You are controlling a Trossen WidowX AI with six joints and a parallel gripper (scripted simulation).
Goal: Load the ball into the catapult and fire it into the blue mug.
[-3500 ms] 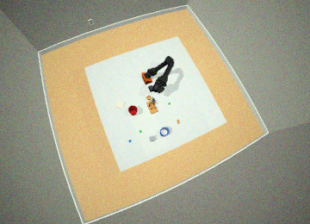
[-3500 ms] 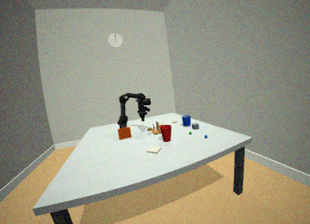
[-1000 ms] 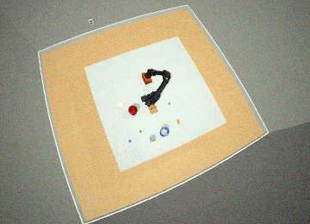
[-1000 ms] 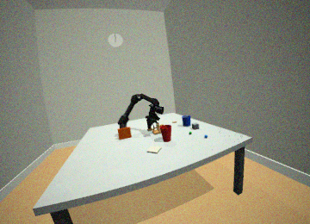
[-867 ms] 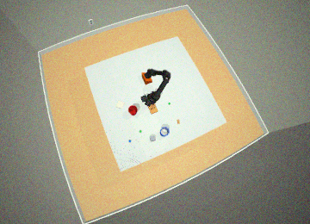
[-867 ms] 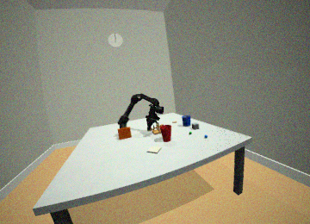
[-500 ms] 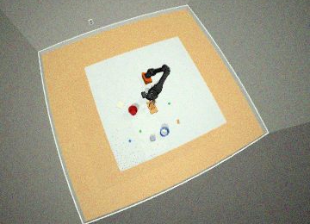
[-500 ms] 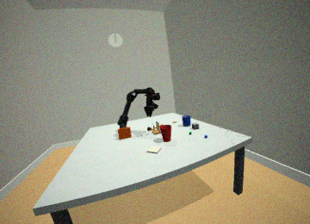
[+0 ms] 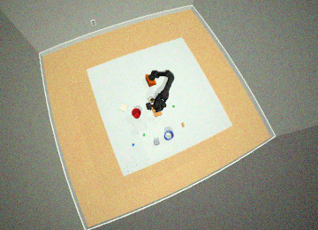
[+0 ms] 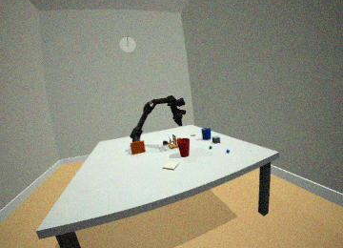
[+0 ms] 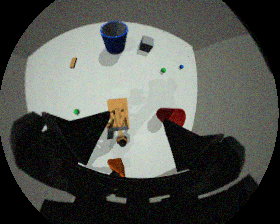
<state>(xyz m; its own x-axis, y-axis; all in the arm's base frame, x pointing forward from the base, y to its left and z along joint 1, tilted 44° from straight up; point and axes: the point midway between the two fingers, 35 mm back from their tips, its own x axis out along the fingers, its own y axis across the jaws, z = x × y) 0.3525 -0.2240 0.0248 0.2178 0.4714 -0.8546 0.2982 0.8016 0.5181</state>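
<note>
Right now my gripper tip is 140 mm past the dark ball, 120 mm above it and 60 mm to the right of it. The rest, counted from my gripper tip: wooden catapult: 130 mm below, 70 mm to the left, 70 mm behind; blue mug: 270 mm ahead, 160 mm below, 20 mm to the left; red cup: 160 mm to the right, 150 mm below, 70 mm behind.
</note>
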